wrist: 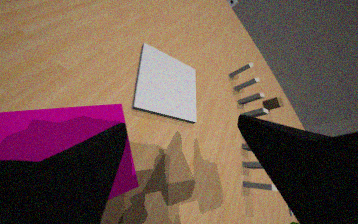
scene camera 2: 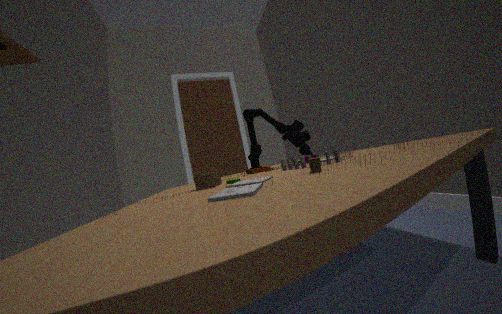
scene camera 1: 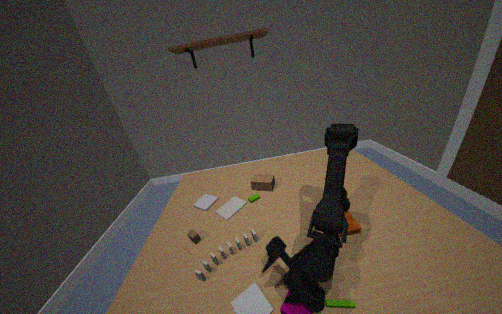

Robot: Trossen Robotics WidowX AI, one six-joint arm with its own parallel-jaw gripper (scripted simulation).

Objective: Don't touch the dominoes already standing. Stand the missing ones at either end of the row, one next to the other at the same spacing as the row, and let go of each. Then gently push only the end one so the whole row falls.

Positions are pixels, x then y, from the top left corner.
Labels:
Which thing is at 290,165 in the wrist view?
The gripper.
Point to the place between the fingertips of the gripper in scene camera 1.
At 273,286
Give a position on a white flat tile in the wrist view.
164,86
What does the gripper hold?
Nothing.

